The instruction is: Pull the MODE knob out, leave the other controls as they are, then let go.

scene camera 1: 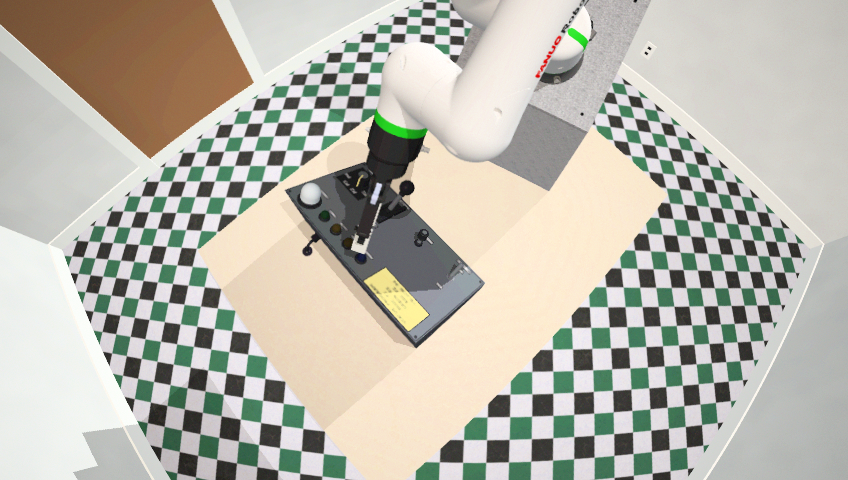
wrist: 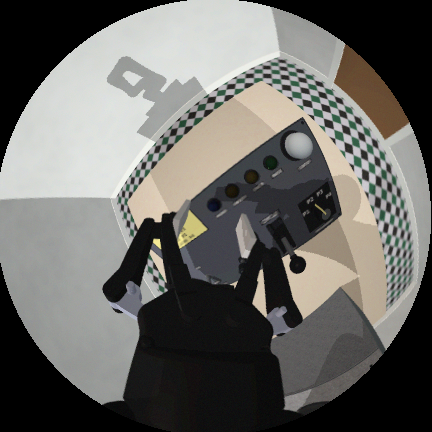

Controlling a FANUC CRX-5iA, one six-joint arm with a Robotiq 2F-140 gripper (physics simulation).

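Frame: origin at the arm's base, x left, y ahead, z down, level; millimetres.
Where they show: gripper, between the fingertips: (scene camera 1: 363, 236) (wrist: 213, 214).
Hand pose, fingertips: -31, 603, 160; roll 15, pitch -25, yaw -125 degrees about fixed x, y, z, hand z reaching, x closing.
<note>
Each offset is from my fingertips to the centre of the thing, as dx, dy, dz. "*": to the spot under its first point.
The control panel (scene camera 1: 401, 255) (wrist: 270, 200) lies on the table. A small black knob @[+60, -127, +117] (scene camera 1: 422, 234) (wrist: 242, 263) stands upright near its long edge on the robot's side; its label is not legible, so I cannot confirm that it is the MODE knob. In the wrist view it is partly hidden by a finger. My gripper (scene camera 1: 360, 242) (wrist: 213, 214) is open and empty, its fingertips above the panel near the blue button @[* +15, +33, +52] (scene camera 1: 360, 258) (wrist: 214, 204) and apart from the black knob. The height of the fingertips above the panel is hard to tell.
A ball-ended lever (scene camera 1: 406, 187) (wrist: 297, 264) rises beside the gripper. The white dome @[* -185, +11, +26] (scene camera 1: 310, 193) (wrist: 299, 145), dial @[-179, -133, +133] (wrist: 322, 210), yellow label @[* +138, +40, +68] (scene camera 1: 396, 299) (wrist: 192, 231) and a toggle @[+180, -120, +130] (scene camera 1: 458, 269) are on the panel. A crank @[* -175, +106, +232] (scene camera 1: 307, 250) sticks out from its side.
</note>
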